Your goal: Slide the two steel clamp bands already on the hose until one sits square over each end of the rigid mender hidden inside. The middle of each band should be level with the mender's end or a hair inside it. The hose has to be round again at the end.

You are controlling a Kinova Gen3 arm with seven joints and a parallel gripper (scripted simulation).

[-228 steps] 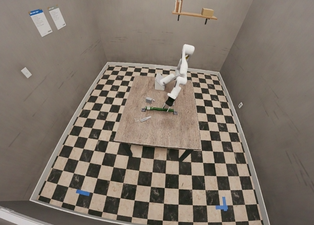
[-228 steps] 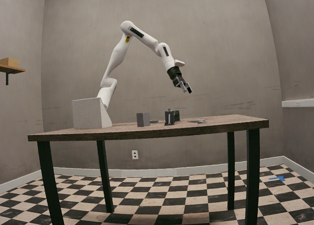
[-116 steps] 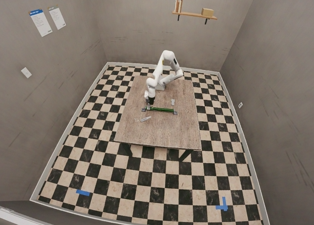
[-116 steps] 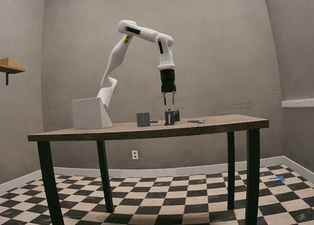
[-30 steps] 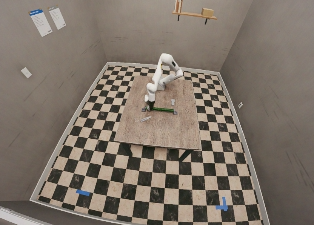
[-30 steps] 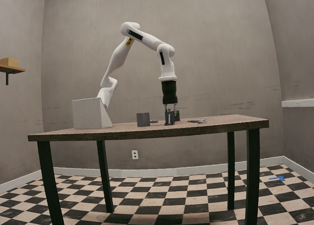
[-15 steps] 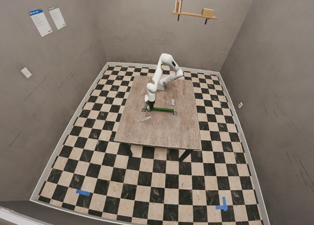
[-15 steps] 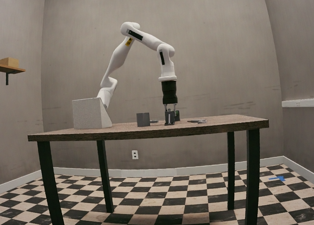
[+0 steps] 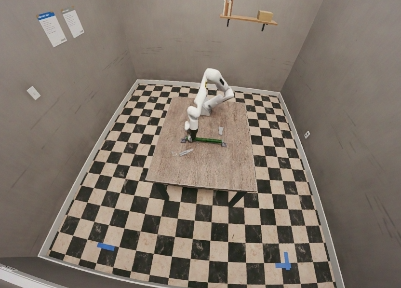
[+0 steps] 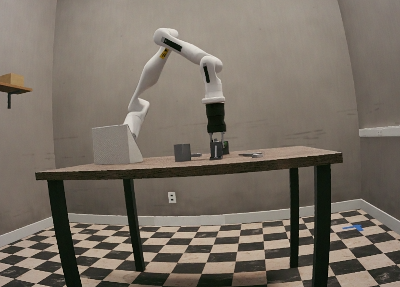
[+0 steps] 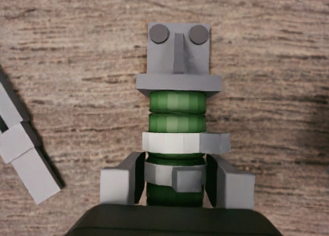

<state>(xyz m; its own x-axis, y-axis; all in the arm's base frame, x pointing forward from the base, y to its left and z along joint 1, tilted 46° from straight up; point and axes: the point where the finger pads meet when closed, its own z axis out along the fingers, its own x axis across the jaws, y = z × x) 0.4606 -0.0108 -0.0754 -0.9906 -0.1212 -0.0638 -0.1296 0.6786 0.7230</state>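
Right now the grey flat tool is 12 cm ahead of my hand and 5 cm below it. From my hand the other things lie so: grey block: 13 cm behind, 4 cm to the right, 2 cm below.
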